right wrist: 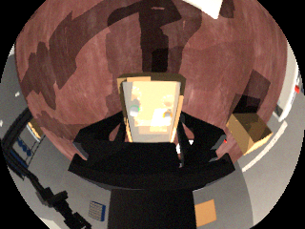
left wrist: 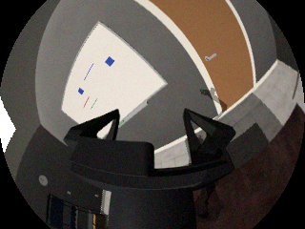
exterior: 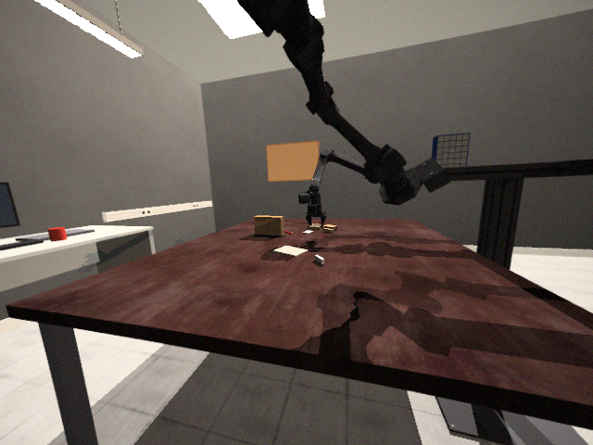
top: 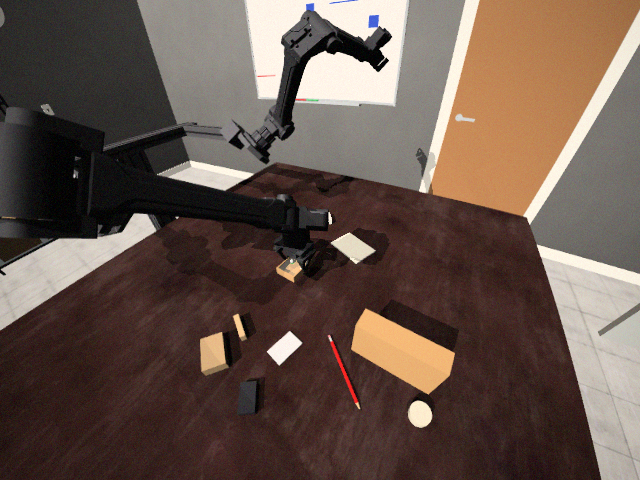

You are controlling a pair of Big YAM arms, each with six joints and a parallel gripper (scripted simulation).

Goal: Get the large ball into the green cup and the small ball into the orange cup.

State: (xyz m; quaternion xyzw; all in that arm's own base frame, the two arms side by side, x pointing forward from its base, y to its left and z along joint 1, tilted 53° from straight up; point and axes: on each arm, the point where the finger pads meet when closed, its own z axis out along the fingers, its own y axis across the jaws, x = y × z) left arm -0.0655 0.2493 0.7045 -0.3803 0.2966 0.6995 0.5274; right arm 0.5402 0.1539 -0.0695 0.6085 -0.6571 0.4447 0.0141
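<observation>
The wooden puzzle lies 10 mm below my right hand. From my right hand the other things lie so: pale flat card (70 mm ahead, 250 mm to the left, 80 mm below); then red pencil (270 mm ahead, 160 mm to the right, 80 mm below); then dark block (130 mm ahead, 340 mm to the right, 70 mm below).
</observation>
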